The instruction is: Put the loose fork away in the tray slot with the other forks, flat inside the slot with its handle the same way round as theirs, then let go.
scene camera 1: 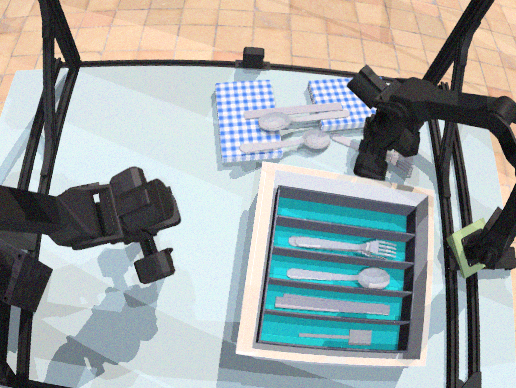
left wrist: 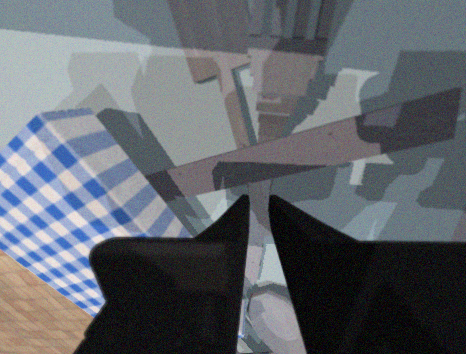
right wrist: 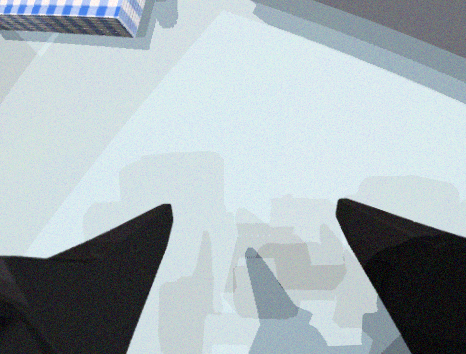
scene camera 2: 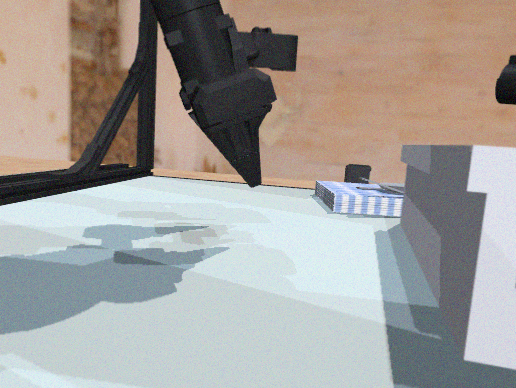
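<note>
The loose fork [scene camera 1: 400,161] [left wrist: 289,70] lies behind the tray, handle to the left and tines to the right in scene camera 1. My left gripper [scene camera 1: 379,149] [left wrist: 258,201] is shut on its handle; the arm hides the fork's middle from above. In the left wrist view the tines point up the picture. The tray [scene camera 1: 252,270] [scene camera 2: 452,200] has several slots; forks [scene camera 1: 320,243] lie in the second slot from the back, handles left and tines right. My right gripper [scene camera 1: 155,205] [scene camera 2: 254,185] [right wrist: 254,209] is open and empty, above the table left of the tray.
Blue checked cloths [scene camera 1: 245,100] [scene camera 1: 317,92] [left wrist: 65,185] lie behind the tray. A spoon [scene camera 1: 316,140] [left wrist: 275,315] lies near the loose fork's handle; another spoon [scene camera 1: 274,121] and a knife [scene camera 1: 295,110] lie across the cloths. A green square [scene camera 1: 462,265] is at the right.
</note>
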